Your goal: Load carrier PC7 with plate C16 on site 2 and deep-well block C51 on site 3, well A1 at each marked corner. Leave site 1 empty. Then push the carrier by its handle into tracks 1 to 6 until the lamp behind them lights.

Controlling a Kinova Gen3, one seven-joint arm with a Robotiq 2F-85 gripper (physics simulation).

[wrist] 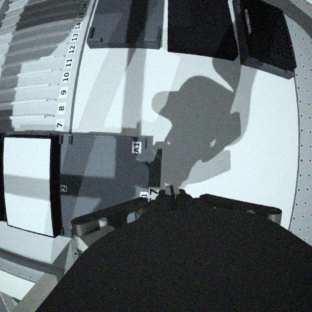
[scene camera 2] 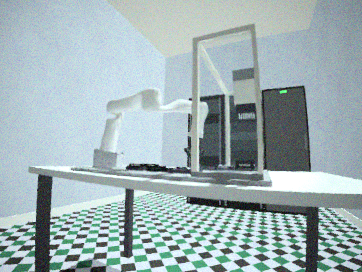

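In the wrist view the grey carrier PC7 (wrist: 95, 165), labelled 7 and A1 at its right end, lies alongside track 7. Its site beside the mark 1 is bare. A white-topped plate (wrist: 27, 185) sits left of the mark 2. A dark edge shows at the far left of the view; what it belongs to is cut off. My gripper (wrist: 171, 193) is shut and empty, its tips close to the carrier's right end; contact cannot be told. In the scene view the gripper is mostly hidden behind a frame post. Track numbers 1 to 6 and the lamp cannot be made out.
Numbered tracks (wrist: 30, 75) run at upper left. A grey holder (wrist: 125, 25), a black block (wrist: 200, 27) and a dark rack (wrist: 267, 40) stand at the top. A tall frame (scene camera 2: 257, 100) rises from the table (scene camera 2: 150, 182); a dark object (scene camera 2: 245, 164) shows inside it.
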